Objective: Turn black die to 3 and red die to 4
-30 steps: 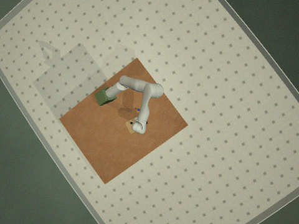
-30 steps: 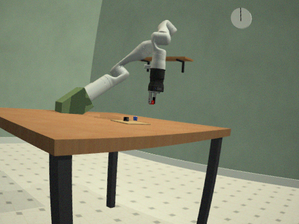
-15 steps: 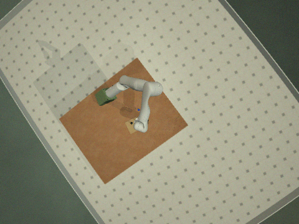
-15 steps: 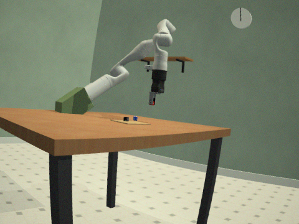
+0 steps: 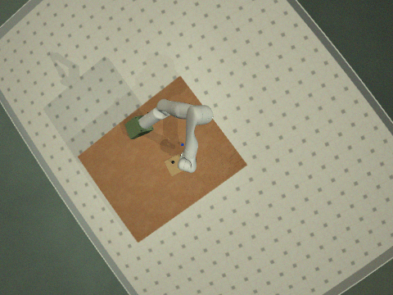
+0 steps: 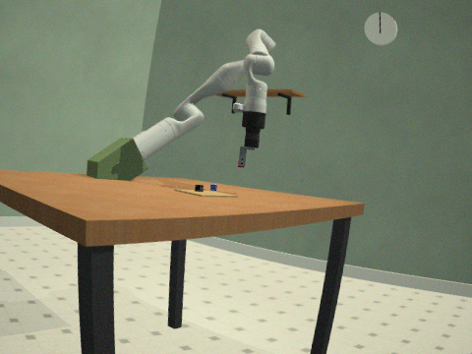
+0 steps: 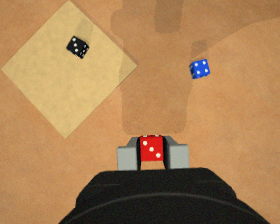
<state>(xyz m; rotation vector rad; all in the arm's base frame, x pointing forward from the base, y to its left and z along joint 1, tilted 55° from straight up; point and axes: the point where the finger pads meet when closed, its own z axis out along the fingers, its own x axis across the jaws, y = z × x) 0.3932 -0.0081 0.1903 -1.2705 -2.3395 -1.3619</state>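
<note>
Now: the red die 10 mm below my hand. Round my hand: tan mat (10 mm behind, 150 mm to the right, 110 mm below); then blue die (110 mm behind, 10 mm to the right, 100 mm below); then black die (40 mm behind, 150 mm to the right, 100 mm below).
</note>
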